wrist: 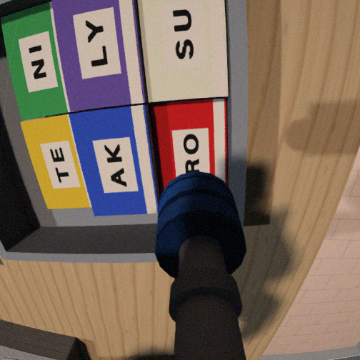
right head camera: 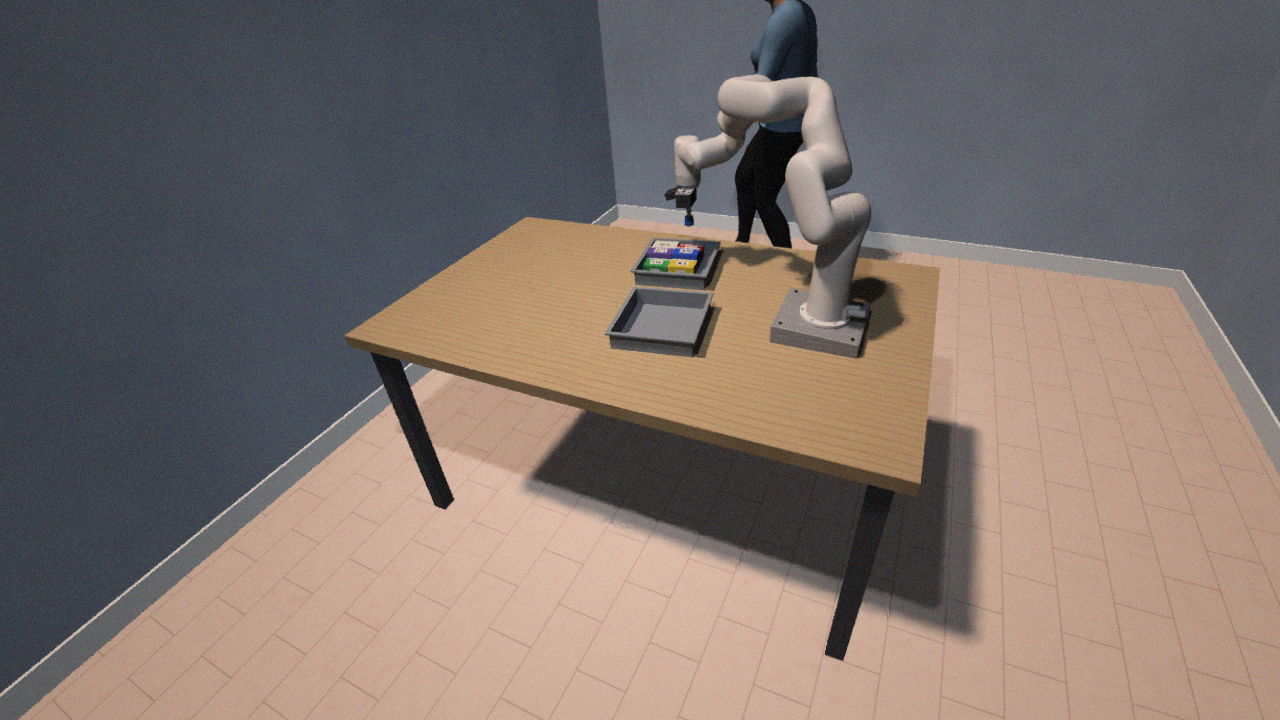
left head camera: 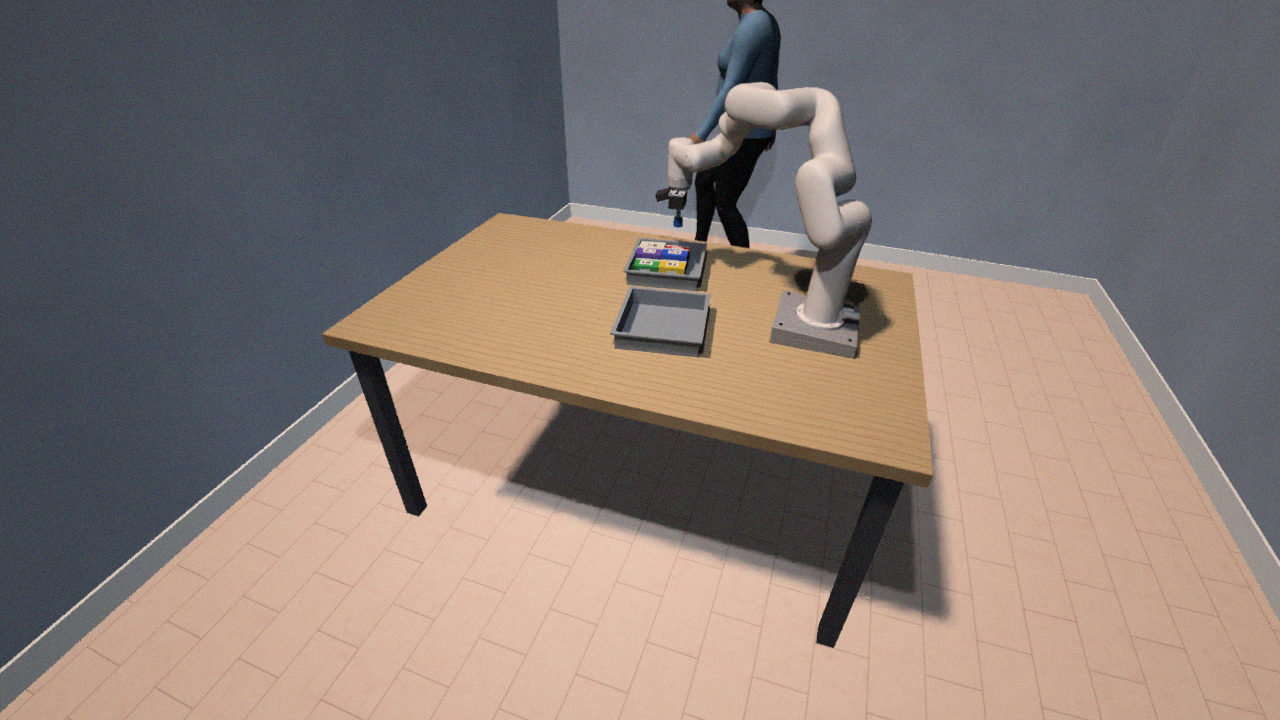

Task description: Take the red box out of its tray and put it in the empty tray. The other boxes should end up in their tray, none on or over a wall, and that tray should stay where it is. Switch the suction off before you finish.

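Places are measured from the arm's base along level axes (x ahead, y left, z up), in millimetres.
Pixels of known places: end effector, tool point: (right head camera: 689, 224) (left head camera: 677, 225); arm's base, origin of the base link: (right head camera: 824, 315) (left head camera: 819, 317).
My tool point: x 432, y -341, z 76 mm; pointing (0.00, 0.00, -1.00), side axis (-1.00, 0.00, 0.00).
Ahead of a thing's pixels: the offset from my tool point to its middle. Level surfaces: height alone.
The red box @[dy +0, dx +0, dz -98 mm] (left head camera: 678, 248) (right head camera: 691, 247) (wrist: 185, 115), marked RO, lies in a corner of the loaded grey tray @[dy +85, dx +17, dz -93 mm] (left head camera: 664, 279) (right head camera: 671, 280) (wrist: 237, 75). The white box (wrist: 212, 50) and blue box (wrist: 82, 130) adjoin it; the purple box (wrist: 107, 95), green box (wrist: 50, 102) and yellow box (wrist: 35, 145) lie beyond. My gripper (left head camera: 677, 222) (right head camera: 688, 221) (wrist: 200, 200), a blue suction cup, hangs above the tray, holding nothing. In the wrist view it hides the red box's near end. The empty grey tray @[dy +420, dx -29, dz -93 mm] (left head camera: 657, 345) (right head camera: 650, 343) stands in front of the loaded one.
The arm's base (left head camera: 814, 338) (right head camera: 816, 337) stands on the wooden table @[dz -118 mm] (left head camera: 501, 304) (right head camera: 510, 304), right of the trays. A person (left head camera: 753, 62) (right head camera: 787, 53) in a blue top stands behind the table, partly hidden by the arm.
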